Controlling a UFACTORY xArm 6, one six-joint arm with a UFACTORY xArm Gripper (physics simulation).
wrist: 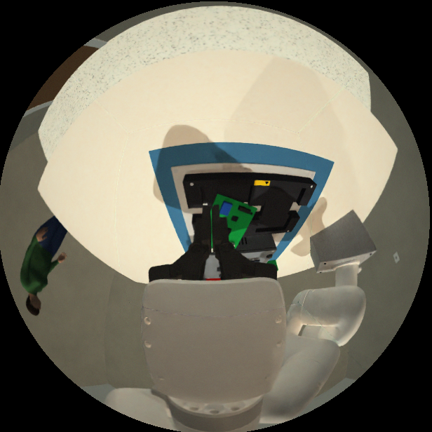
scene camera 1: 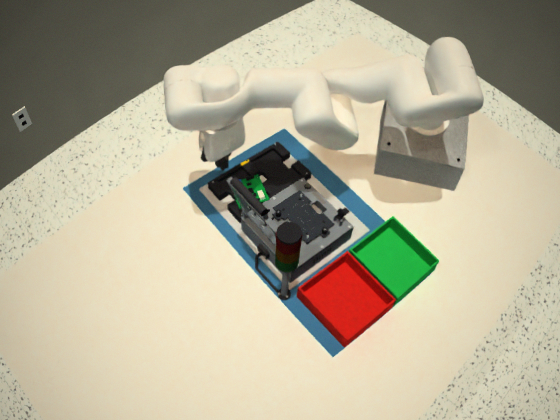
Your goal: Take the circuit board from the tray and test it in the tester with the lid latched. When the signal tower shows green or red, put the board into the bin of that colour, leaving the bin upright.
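Places are measured from the arm's base along level axes (x left, y down, z back), in metres.
Where they show: gripper, fingertip midpoint: [scene camera 1: 221,165].
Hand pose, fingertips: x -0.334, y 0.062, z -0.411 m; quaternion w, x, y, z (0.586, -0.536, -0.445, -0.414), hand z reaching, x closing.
Observation:
Each offset is from my fingertips to the top centre of the thing. "pt": to the spot under its first point. Level surfaces: height alone.
The green circuit board [scene camera 1: 260,193] [wrist: 242,220] lies askew over the left part of the black tray @[pt dz +0.106, dx +0.097, dy +0.061 m] [scene camera 1: 280,172] [wrist: 280,202]; the raised lid hides part of it in the scene view, and the fingers hide part in the wrist view. The grey tester @[pt dz -0.024, dx +0.311, dy +0.018 m] [scene camera 1: 325,244] shows a dark, bare nest, and its lid @[dz -0.139, dx +0.195, dy -0.197 m] [scene camera 1: 249,196] stands up on the tray side. The signal tower @[pt dz -0.171, dx +0.307, dy -0.155 m] [scene camera 1: 288,250] shows dull red, amber and green bands, none clearly lit. My gripper [scene camera 1: 222,163] [wrist: 211,213] is shut and empty, above the tray's left end. The red bin @[dz -0.090, dx +0.414, dy +0.032 m] [scene camera 1: 345,300] and green bin @[dz +0.055, dx +0.452, dy +0.032 m] [scene camera 1: 395,260] are upright and empty.
A blue-bordered mat @[dy +0.079 m] [scene camera 1: 235,250] [wrist: 320,175] lies under the tray and tester. The signal tower stands at the tester's front left corner, with a cable @[pt dz -0.140, dx +0.216, dy +0.072 m] [scene camera 1: 258,270] beside it. The bins stand side by side at the mat's near end. The grey robot base [scene camera 1: 417,167] [wrist: 342,242] stands at right.

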